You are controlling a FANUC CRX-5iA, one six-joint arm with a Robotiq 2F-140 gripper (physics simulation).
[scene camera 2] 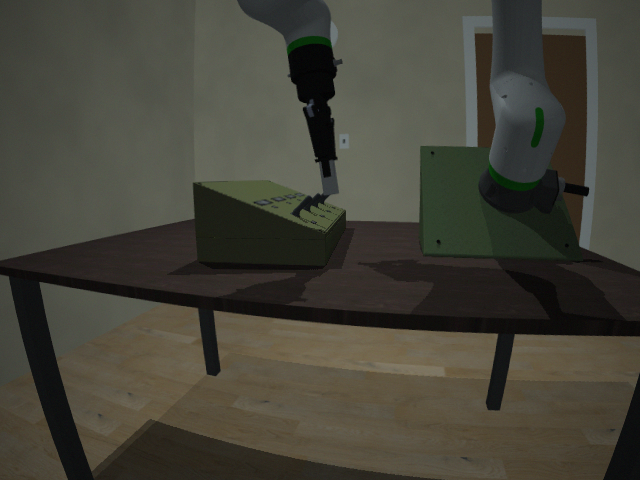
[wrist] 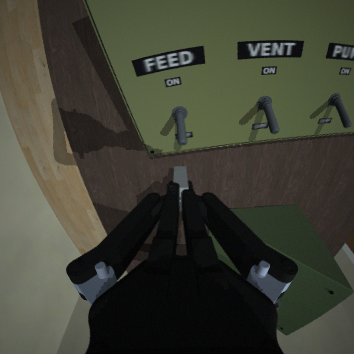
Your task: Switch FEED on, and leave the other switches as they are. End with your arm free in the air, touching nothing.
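Where they show: gripper, between the fingertips: (scene camera 2: 331, 194) (wrist: 179, 175); arm's base, origin of its link: (scene camera 2: 508, 189).
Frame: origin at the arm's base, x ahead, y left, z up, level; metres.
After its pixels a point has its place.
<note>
The yellow-green switch box (scene camera 2: 258, 227) {x 0.479, y 0.338, z -0.070 m} (wrist: 215, 95) {x 0.469, y 0.211, z -0.047 m} stands on the table with a sloped panel. In the wrist view, the FEED lever (wrist: 181, 127) {x 0.428, y 0.251, z -0.027 m} tilts down over its OFF label, away from ON. The VENT lever (wrist: 270, 117) {x 0.454, y 0.139, z -0.026 m} and PUMP lever (wrist: 342, 112) {x 0.482, y 0.024, z -0.028 m} also tilt down. The FEED label (wrist: 168, 60) {x 0.506, y 0.272, z -0.028 m} is at the upper left. My gripper (scene camera 2: 330, 186) {x 0.366, y 0.249, z -0.012 m} (wrist: 179, 175) {x 0.366, y 0.249, z -0.012 m} is shut and empty. In the wrist view its tips are just below the FEED lever, with a gap in the picture. In scene camera 2 they are close above the levers' ends; contact cannot be told. BRAKE's label does not show.
A green block with a sloped side (scene camera 2: 449, 206) {x 0.143, y 0.064, z -0.042 m} (wrist: 275, 225) {x 0.213, y 0.014, z -0.071 m} stands on the dark table (scene camera 2: 382, 237) {x 0.323, y -0.039, z -0.141 m} (wrist: 220, 175) {x 0.296, y 0.156, z -0.141 m}, right of the switch box in scene camera 2. The arm's base (scene camera 2: 509, 193) {x 0.009, y 0.077, z -0.007 m} is mounted at it. The table's edge (scene camera 2: 310, 311) {x 0.299, y 0.506, z -0.147 m} runs along the front.
</note>
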